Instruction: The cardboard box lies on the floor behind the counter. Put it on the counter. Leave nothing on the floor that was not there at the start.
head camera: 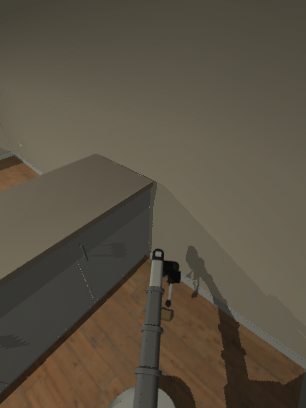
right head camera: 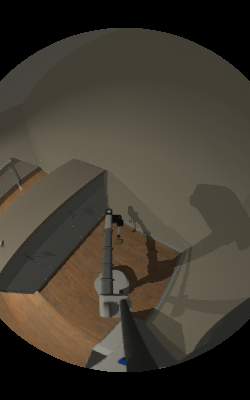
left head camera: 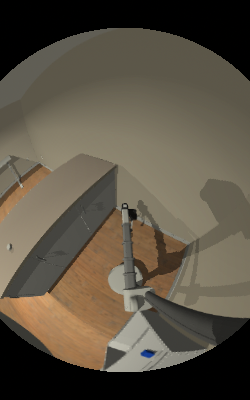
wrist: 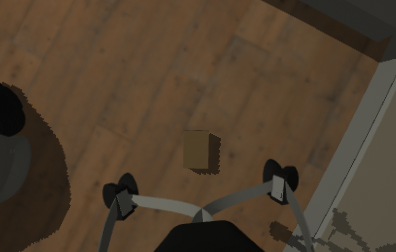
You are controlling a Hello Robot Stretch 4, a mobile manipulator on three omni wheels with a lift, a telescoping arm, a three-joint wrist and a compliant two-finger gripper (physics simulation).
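Places are measured from the robot's base along level axes (x ahead, y down, z left), in metres.
Pixels of known places: gripper, fingertip midpoint: (head camera: 168, 293) (wrist: 200, 181).
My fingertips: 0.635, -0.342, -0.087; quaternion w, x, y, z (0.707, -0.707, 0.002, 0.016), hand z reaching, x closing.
Observation:
Behind a point stands the place of what it marks, as x, y, z.
The cardboard box (head camera: 166, 314) {0.620, -0.022, -0.101} (right head camera: 119, 241) {0.612, -0.022, -0.108} (wrist: 196, 149) {0.624, -0.022, -0.085} is small and tan and lies on the wooden floor behind the counter. My gripper (head camera: 168, 302) (right head camera: 119, 236) (wrist: 200, 181) {0.635, -0.342, -0.087} is open and empty, pointing down above the floor. In the wrist view the box lies ahead of the line between the fingertips, about midway between them sideways, apart from both. The box is partly hidden by the arm in the head view. I cannot make it out in the left head view. The counter (head camera: 75, 200) {0.838, -0.882, 0.475} (left head camera: 60, 200) {0.603, -0.882, 0.535} (right head camera: 50, 202) {0.618, -0.882, 0.515} has a brown top and grey sides and stands to the left of the arm.
The wall (head camera: 200, 150) {0.983, -1.152, -0.166} meets the counter's far end and runs down the right side, with a pale baseboard (wrist: 335, 150) {0.985, 0.024, -0.137} near the right finger. The counter's dark base shows at the wrist view's top right. My round base (left head camera: 117, 279) {0.000, -0.187, 0.089} (right head camera: 102, 283) stands below the arm.

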